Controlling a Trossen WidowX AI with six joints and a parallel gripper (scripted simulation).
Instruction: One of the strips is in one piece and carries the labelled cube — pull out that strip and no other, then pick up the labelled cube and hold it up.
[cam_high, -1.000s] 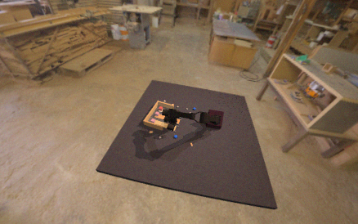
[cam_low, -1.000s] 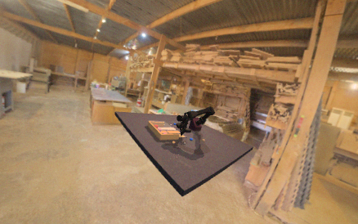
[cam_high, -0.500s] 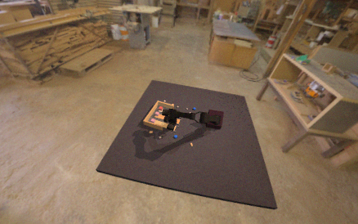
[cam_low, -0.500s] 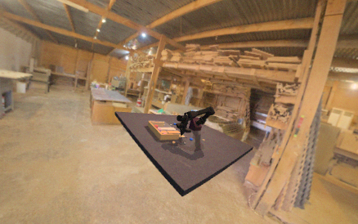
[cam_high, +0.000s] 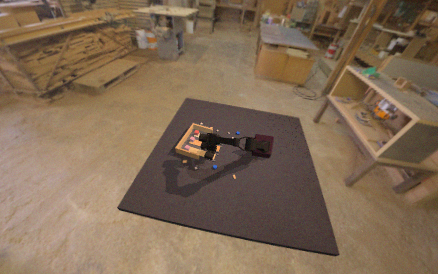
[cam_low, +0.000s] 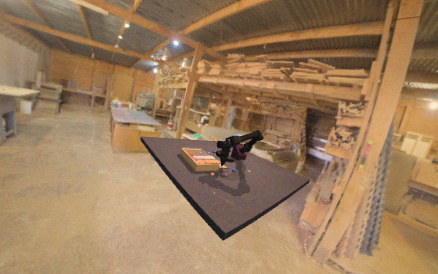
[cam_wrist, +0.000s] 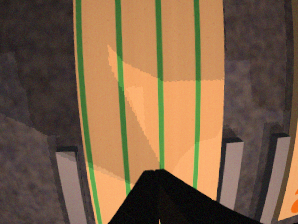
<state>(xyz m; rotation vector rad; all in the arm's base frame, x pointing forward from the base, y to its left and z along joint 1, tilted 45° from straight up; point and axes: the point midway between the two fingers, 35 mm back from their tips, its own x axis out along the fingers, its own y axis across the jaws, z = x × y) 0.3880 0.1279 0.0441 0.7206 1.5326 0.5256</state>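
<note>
The strip is 90 mm ahead of my gripper tip and 10 mm to the right of it.
</note>
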